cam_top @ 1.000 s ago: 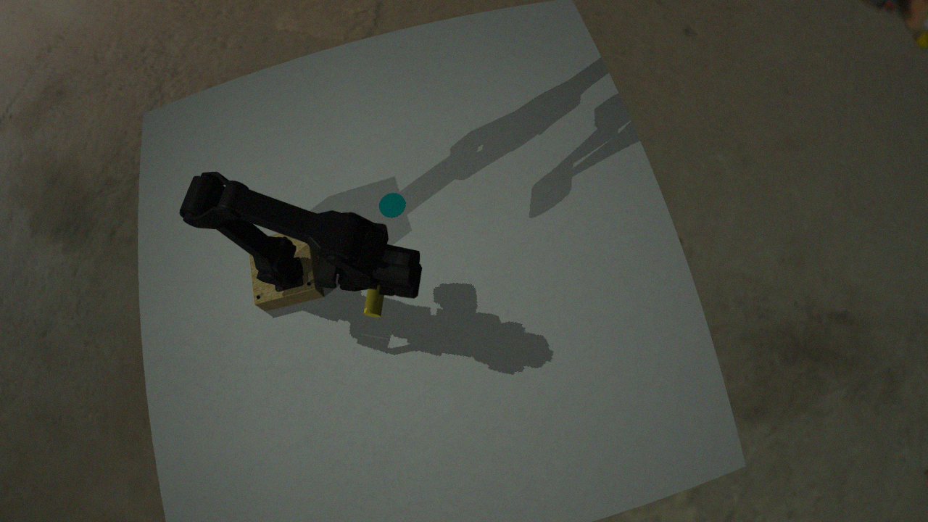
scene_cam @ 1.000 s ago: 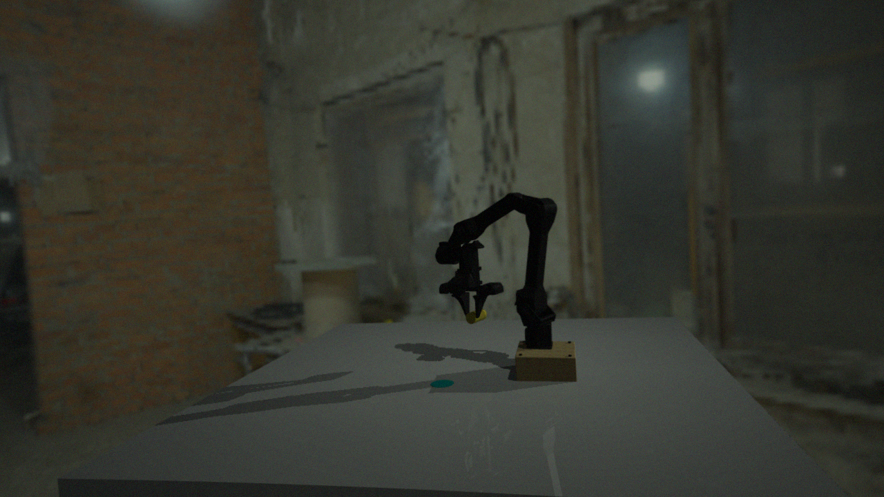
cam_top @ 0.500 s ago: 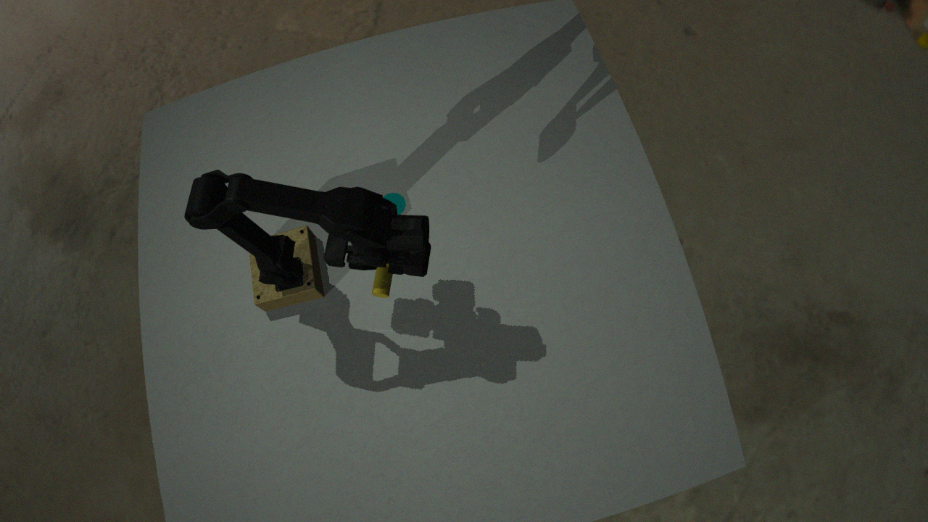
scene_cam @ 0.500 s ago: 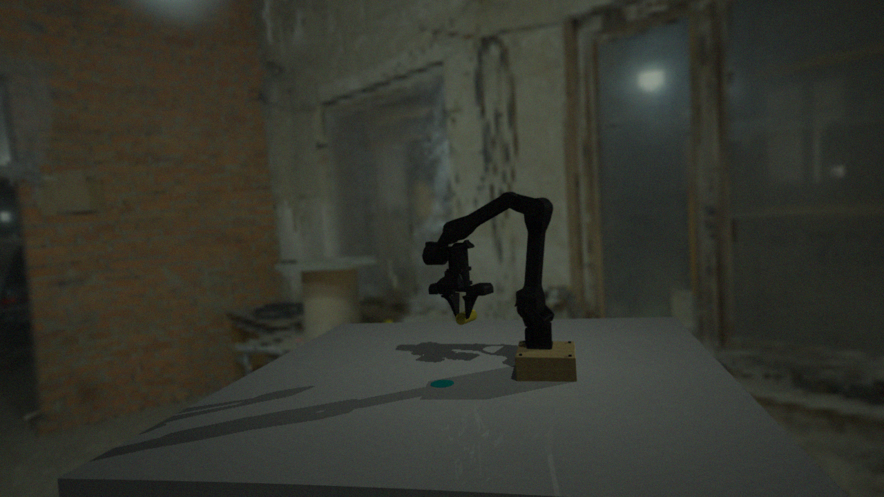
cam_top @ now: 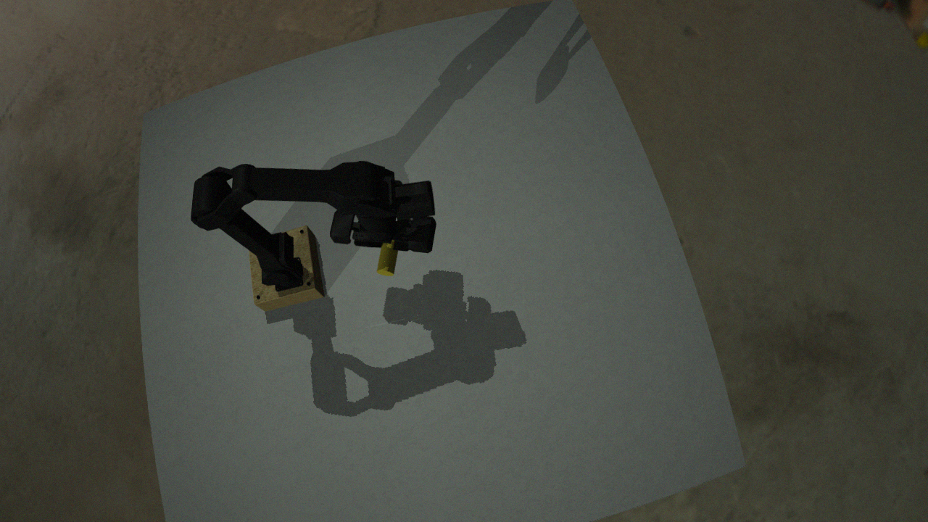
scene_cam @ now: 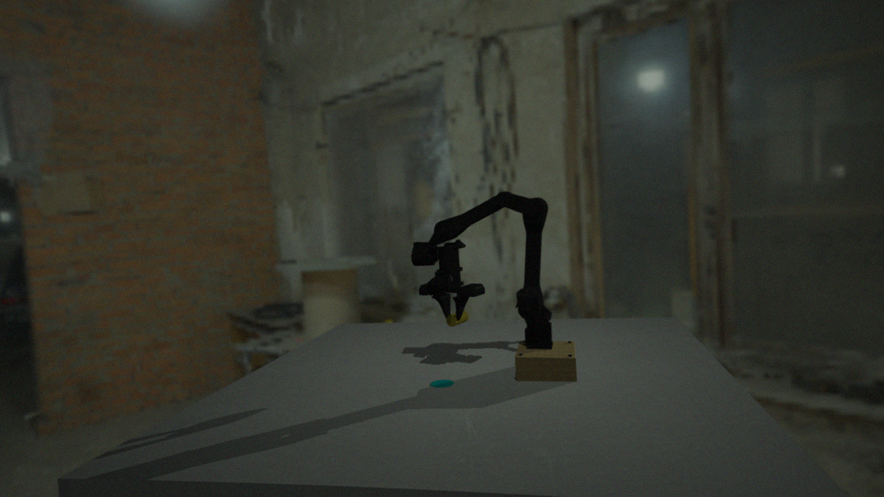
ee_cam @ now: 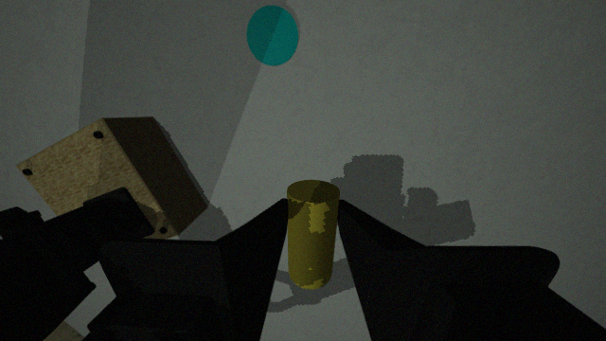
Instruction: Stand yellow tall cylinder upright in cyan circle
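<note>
My gripper tip is now 10 mm short of the cyan circle, 150 mm to the right of it and 130 mm above it. From my gripper tip the other things lie so: yellow cylinder (10 mm behind, 20 mm to the right).
</note>
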